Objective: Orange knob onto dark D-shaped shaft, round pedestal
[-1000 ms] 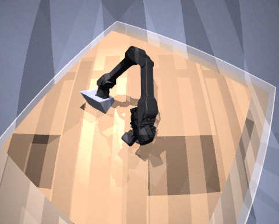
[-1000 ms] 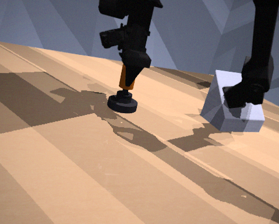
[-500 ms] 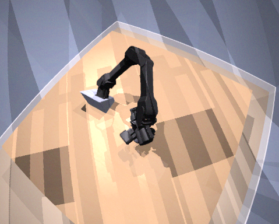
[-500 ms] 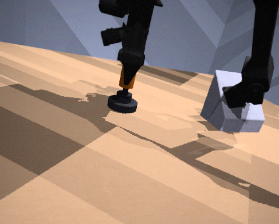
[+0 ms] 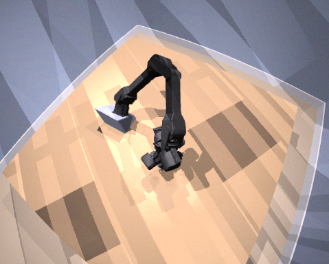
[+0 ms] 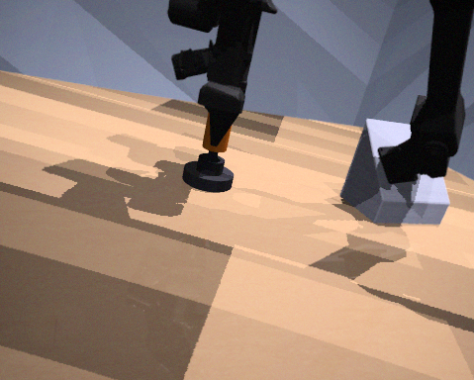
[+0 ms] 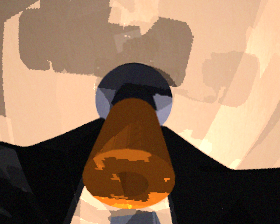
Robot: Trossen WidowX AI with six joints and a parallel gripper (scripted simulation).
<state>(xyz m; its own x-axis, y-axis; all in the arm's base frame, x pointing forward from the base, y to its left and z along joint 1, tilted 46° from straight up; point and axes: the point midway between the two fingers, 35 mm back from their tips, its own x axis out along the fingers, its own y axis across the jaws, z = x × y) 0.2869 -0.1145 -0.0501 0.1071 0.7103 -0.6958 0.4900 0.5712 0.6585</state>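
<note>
My gripper tip is now 2 cm below the orange knob. Also, from my gripper tip: dark pedestal: 4 cm below.
</note>
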